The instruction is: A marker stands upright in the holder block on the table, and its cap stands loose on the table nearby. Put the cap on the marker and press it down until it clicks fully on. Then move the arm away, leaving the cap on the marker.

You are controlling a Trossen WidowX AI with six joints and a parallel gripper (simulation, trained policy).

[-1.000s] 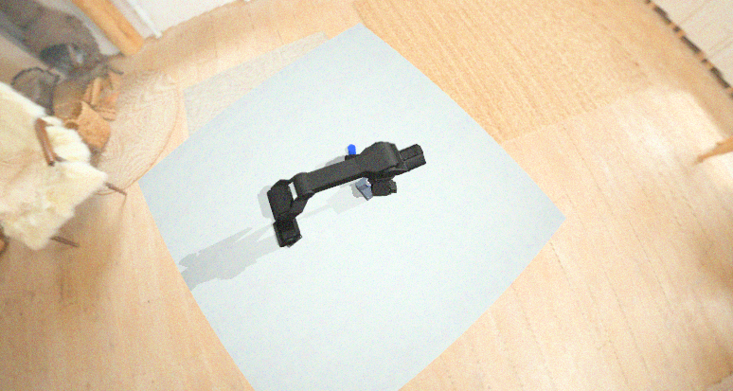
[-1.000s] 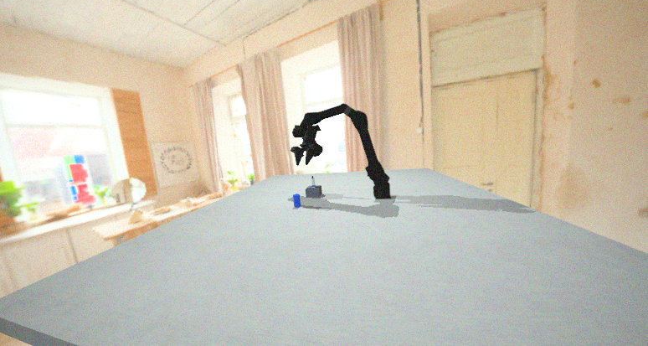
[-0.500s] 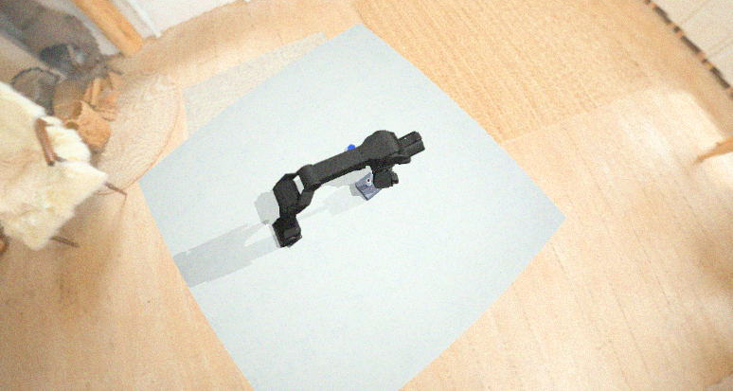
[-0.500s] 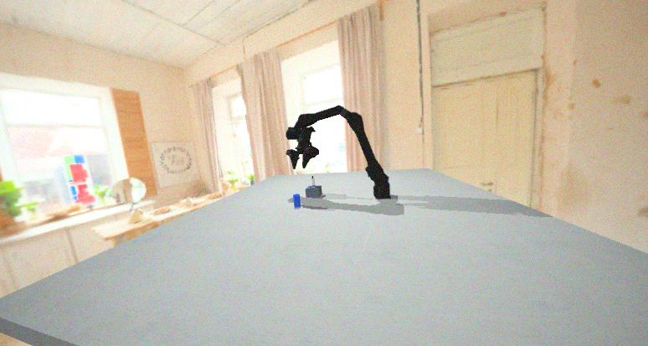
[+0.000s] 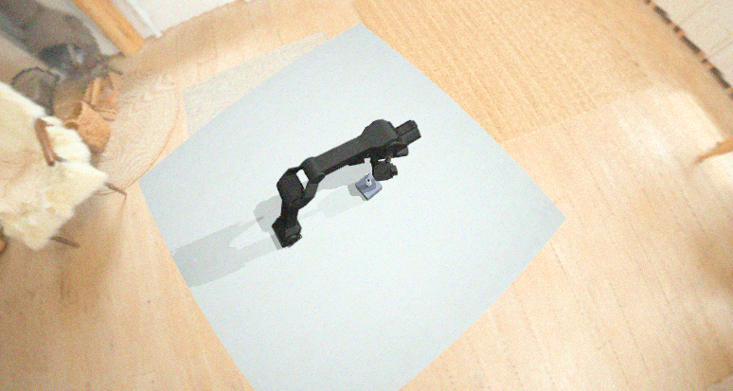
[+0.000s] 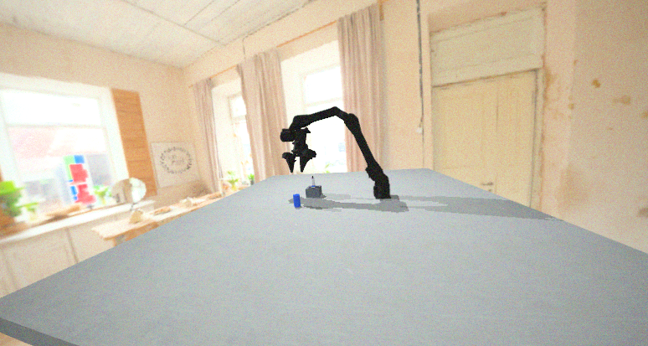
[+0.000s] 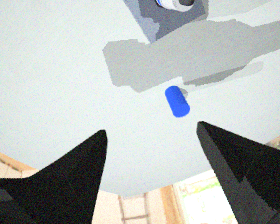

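Right now my gripper tip is 20 mm past the blue cap, 90 mm to the right of it and 110 mm above it. Round my gripper tip: grey holder block (60 mm behind, 50 mm to the right, 110 mm below); white marker (60 mm behind, 50 mm to the right, 60 mm below).
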